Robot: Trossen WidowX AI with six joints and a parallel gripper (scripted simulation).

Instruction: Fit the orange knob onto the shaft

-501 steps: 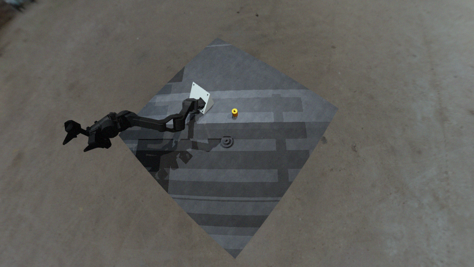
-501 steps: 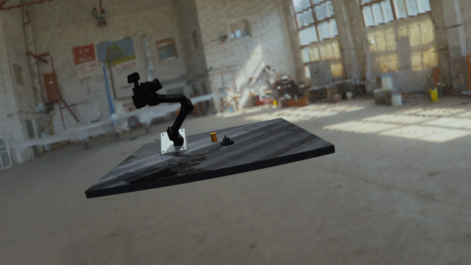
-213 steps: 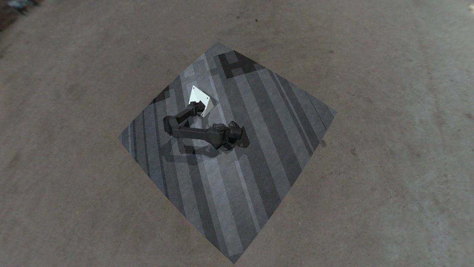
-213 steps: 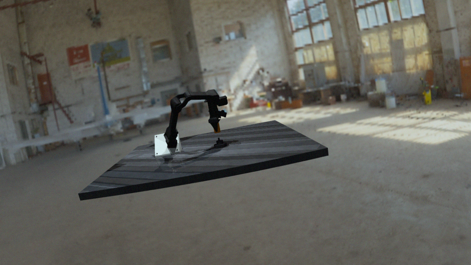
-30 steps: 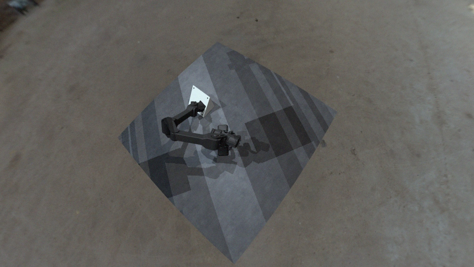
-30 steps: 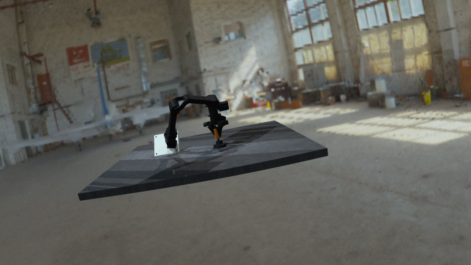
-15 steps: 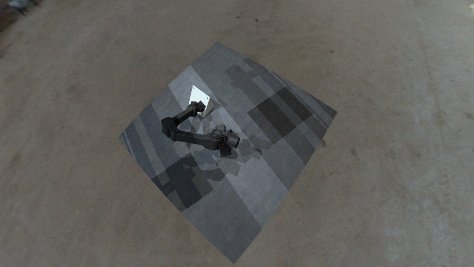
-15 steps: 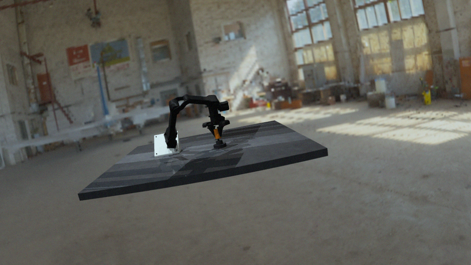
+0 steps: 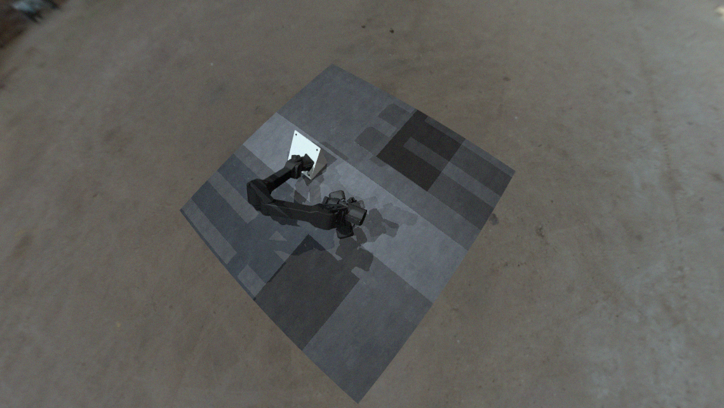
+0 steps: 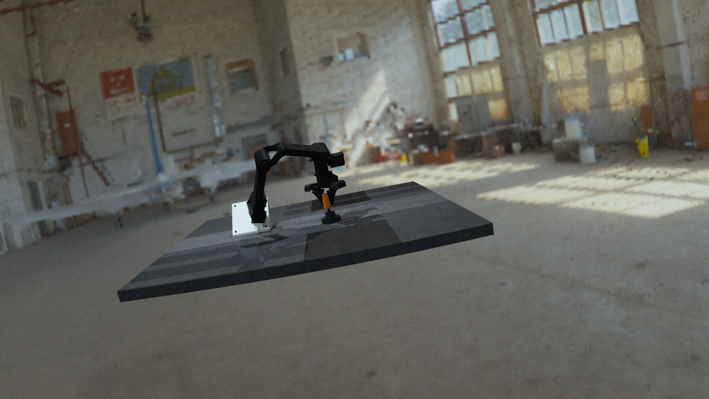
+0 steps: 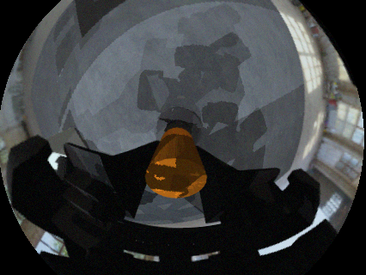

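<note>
Right now the orange knob is 20 mm above my gripper tip. Round my gripper tip: dark round pedestal: 40 mm below.
</note>
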